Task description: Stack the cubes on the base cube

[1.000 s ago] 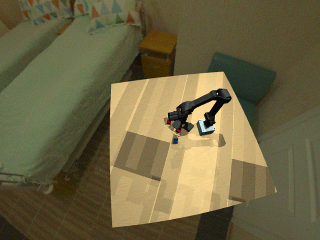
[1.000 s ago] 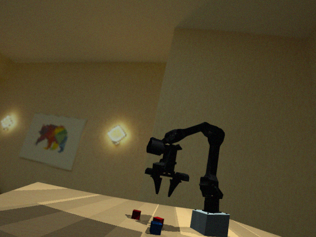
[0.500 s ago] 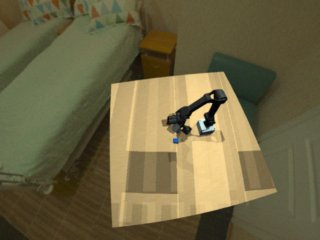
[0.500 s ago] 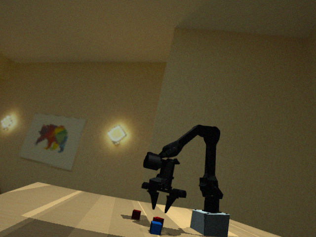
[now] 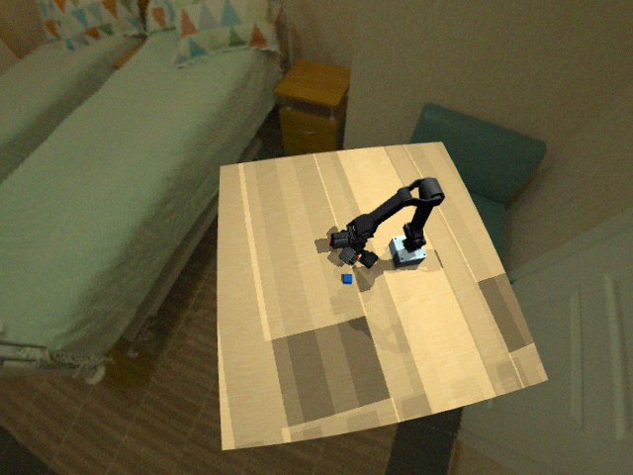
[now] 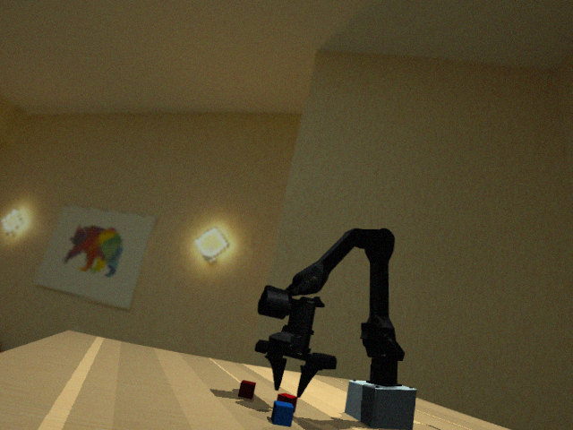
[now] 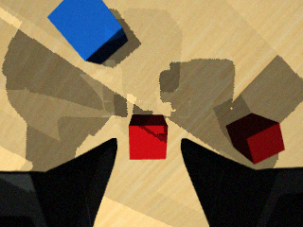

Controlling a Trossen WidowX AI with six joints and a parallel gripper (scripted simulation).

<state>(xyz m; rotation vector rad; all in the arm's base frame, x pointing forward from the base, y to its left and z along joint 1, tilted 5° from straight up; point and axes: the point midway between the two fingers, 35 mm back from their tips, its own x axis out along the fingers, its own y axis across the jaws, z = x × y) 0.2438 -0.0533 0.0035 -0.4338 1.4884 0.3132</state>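
Now: the blue base cube 80 mm to the left of my gripper tip, 60 mm ahead of it and 20 mm below it.
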